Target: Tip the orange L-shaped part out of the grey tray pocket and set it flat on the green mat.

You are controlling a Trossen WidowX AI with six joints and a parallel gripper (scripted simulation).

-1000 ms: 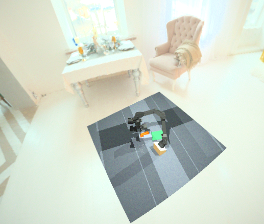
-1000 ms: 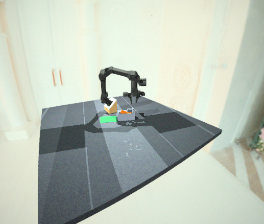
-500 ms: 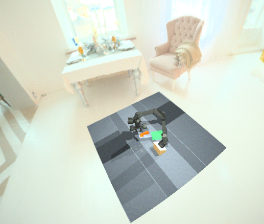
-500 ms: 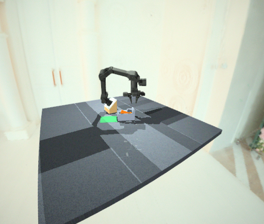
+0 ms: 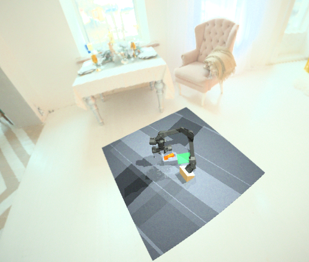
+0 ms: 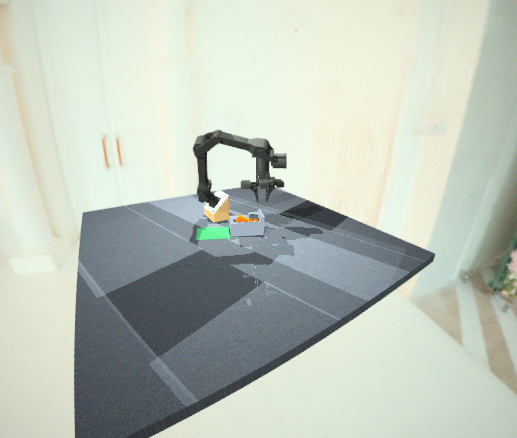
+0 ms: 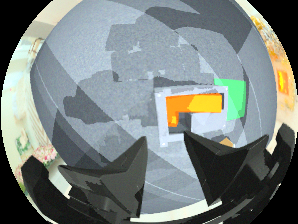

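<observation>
Right now the orange L-shaped part is 10 cm below my gripper tip, 4 cm to the right of it and 3 cm behind it. The rest, counted from my gripper tip: green mat 20 cm to the right, 16 cm below, 11 cm behind.
</observation>
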